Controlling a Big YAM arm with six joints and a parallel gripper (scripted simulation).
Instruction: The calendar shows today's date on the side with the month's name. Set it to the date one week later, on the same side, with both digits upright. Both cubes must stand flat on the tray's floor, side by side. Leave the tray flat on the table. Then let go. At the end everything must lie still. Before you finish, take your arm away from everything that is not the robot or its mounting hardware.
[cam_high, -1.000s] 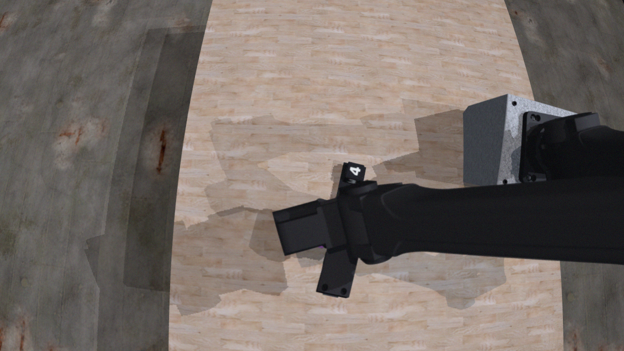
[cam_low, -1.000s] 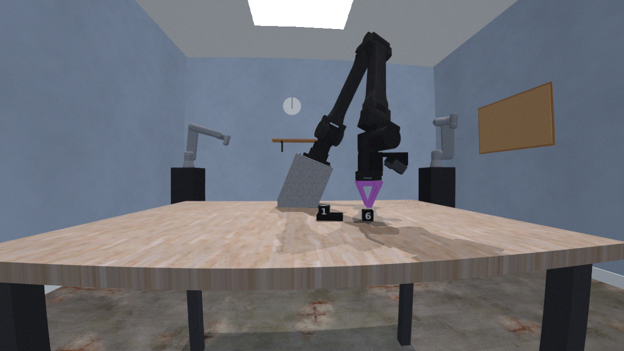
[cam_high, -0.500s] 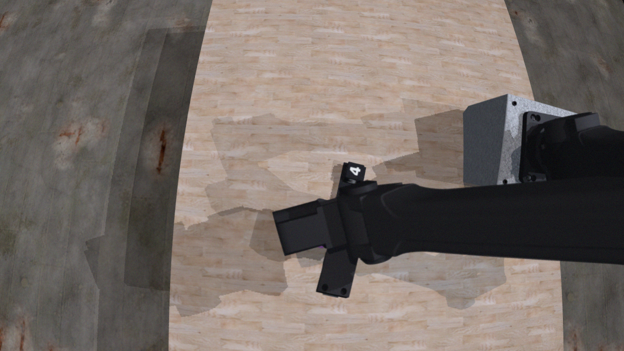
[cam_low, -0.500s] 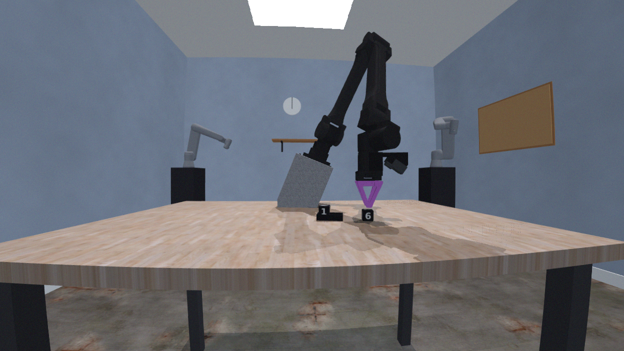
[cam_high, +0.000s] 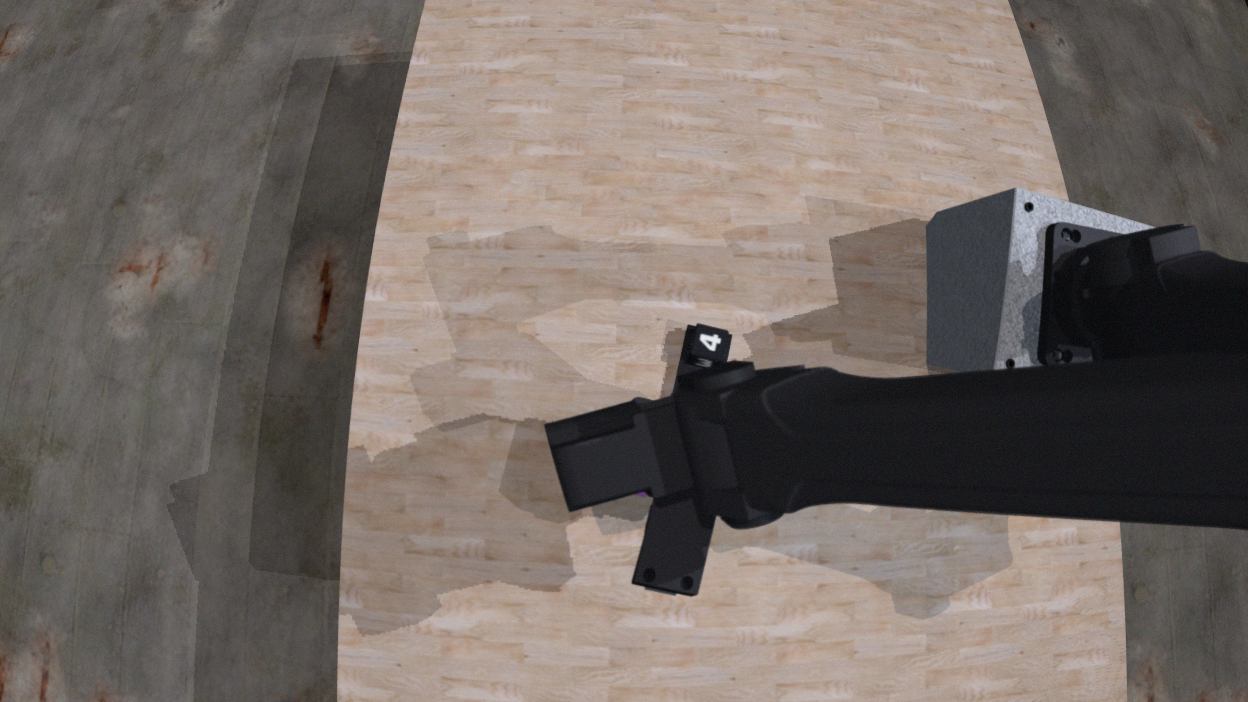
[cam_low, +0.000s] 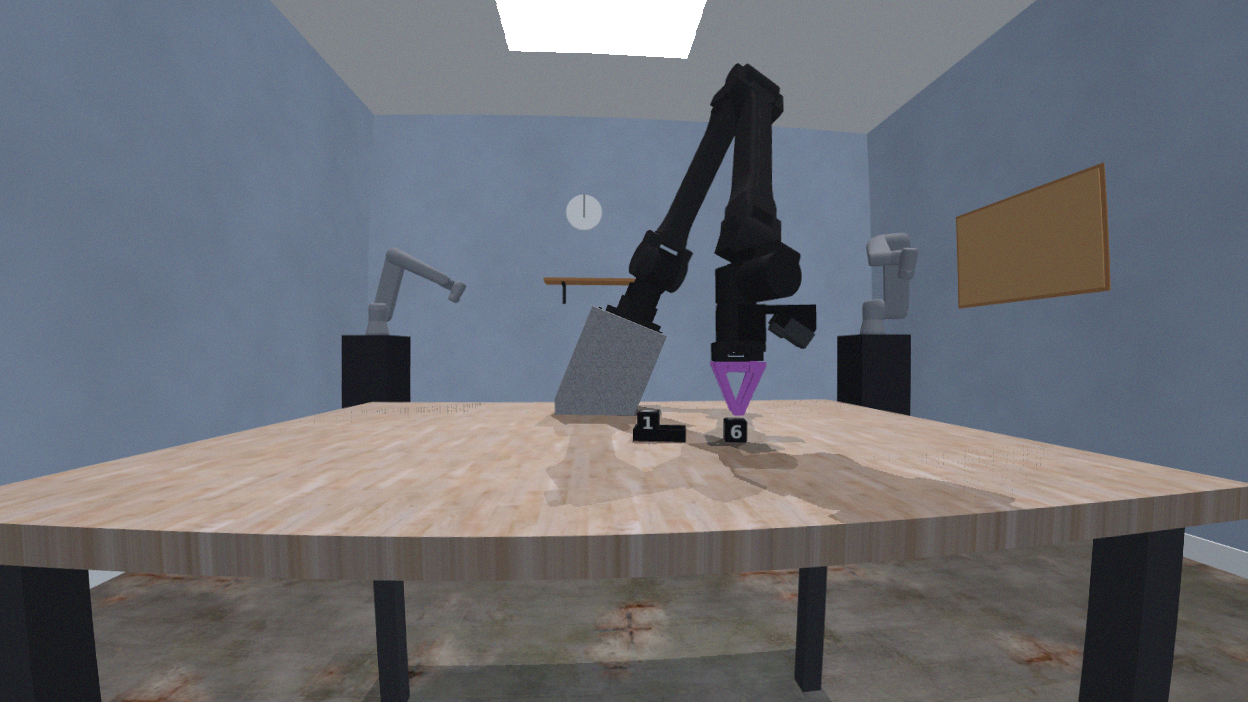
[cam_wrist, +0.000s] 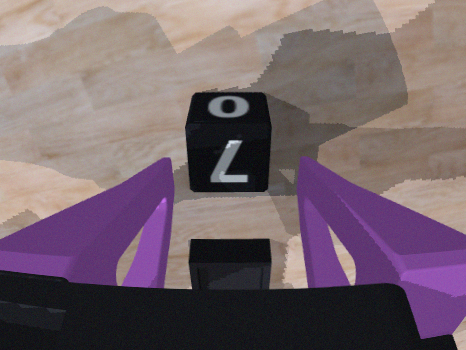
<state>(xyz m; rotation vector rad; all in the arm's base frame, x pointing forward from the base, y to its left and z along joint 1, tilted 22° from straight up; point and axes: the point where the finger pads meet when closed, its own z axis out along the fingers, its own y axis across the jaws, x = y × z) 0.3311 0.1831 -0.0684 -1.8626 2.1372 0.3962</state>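
The black cube lies 3 cm below my hand. Also, from my hand: black tray: 11 cm to the right, 4 cm below, 2 cm behind.
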